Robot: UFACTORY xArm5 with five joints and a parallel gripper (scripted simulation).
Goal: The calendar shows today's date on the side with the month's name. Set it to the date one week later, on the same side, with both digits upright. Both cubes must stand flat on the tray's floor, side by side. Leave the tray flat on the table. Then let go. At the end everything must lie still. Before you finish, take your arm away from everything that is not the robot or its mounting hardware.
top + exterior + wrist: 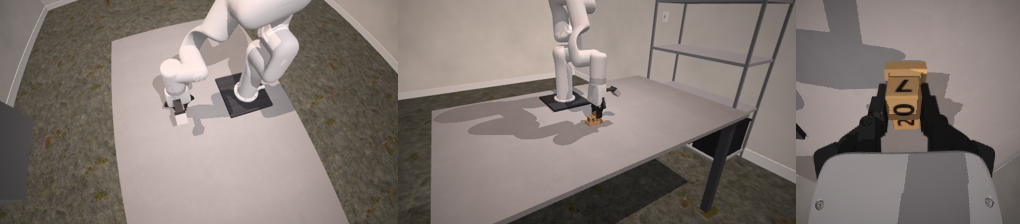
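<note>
The wooden calendar tray is 2 cm to the right of my hand and 4 cm below it.
</note>
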